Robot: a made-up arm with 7 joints.
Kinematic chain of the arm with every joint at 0, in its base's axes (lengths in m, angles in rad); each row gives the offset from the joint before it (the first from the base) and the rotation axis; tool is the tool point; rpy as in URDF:
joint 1: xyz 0.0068 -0.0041 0.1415 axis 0 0.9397 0.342
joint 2: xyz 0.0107 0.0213 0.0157 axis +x
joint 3: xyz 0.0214 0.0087 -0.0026 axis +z
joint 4: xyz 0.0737 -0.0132 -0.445 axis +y
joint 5: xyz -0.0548 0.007 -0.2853 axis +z
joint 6: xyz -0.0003 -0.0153 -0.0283 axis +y
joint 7: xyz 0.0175 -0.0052 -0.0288 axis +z
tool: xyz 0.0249 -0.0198 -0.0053 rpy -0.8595 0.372 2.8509
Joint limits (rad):
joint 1: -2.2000..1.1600
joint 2: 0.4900..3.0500
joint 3: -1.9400..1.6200
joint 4: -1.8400..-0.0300
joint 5: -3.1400..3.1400
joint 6: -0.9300..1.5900
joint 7: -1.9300..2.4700
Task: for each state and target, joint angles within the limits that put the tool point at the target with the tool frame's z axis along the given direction. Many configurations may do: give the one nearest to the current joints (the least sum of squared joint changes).
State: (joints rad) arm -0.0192 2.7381 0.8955 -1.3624 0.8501 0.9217 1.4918
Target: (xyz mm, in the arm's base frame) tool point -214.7 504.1 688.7 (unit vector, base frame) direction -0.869 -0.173 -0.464
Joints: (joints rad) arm -0.6729 1.9344 1.5764 -1.1766 1.3681 0.7872 1.9104
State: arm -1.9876 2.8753 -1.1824 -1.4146 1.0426 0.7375 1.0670
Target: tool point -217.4 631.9 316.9 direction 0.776 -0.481 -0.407
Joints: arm -1.8989 2.9640 -1.5567 -1.5216 0.4062 0.8452 0.8975
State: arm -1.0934 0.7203 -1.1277 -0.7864 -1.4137 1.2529 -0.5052
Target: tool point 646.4 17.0 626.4 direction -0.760 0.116 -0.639
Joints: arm -1.9864 0.7547 -0.9837 -0.7004 -1.3052 1.0494 -1.3207
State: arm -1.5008 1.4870 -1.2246 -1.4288 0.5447 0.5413 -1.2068
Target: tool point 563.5 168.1 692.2 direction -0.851 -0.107 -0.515
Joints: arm -2.1890 0.9656 -1.1179 -0.4938 -0.0354 1.1258 -1.3183
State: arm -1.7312 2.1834 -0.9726 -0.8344 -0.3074 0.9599 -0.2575
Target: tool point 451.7 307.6 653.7 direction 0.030 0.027 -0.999
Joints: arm -1.8265 1.5674 -0.9116 -1.3393 -0.1308 1.0559 -0.0320
